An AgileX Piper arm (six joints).
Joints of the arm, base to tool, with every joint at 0 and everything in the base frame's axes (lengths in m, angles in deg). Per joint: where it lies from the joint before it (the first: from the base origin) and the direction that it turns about. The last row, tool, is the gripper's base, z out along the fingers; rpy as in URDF.
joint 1: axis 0 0 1 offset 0 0 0.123
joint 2: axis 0 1 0 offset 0 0 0
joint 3: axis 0 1 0 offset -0.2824 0 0.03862
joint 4: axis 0.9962 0 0.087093 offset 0.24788 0 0.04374
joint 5: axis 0 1 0 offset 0 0 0
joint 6: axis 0.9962 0 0.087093 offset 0.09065 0 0.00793
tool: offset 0 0 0 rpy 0 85.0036 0
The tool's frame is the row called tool.
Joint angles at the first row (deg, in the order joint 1, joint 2, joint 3, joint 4, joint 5, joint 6):
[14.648 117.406 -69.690 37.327 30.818 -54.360]
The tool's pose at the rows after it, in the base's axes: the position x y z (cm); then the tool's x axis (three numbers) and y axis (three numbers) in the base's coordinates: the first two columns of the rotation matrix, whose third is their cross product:
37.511 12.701 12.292 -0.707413 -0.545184 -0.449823 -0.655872 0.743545 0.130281
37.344 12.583 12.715 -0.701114 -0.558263 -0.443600 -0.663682 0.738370 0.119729
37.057 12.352 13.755 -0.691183 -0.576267 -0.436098 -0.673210 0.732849 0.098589
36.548 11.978 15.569 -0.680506 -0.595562 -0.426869 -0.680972 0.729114 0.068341
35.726 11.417 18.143 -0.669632 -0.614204 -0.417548 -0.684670 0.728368 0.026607
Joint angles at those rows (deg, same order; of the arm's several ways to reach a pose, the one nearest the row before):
[14.648 117.164 -69.637 36.737 30.991 -54.105]
[14.647 116.363 -69.519 34.944 31.601 -53.115]
[14.648 114.551 -69.403 31.605 32.753 -50.885]
[14.649 111.450 -69.285 26.868 34.783 -47.316]
[14.648 107.034 -69.169 21.194 37.693 -42.886]

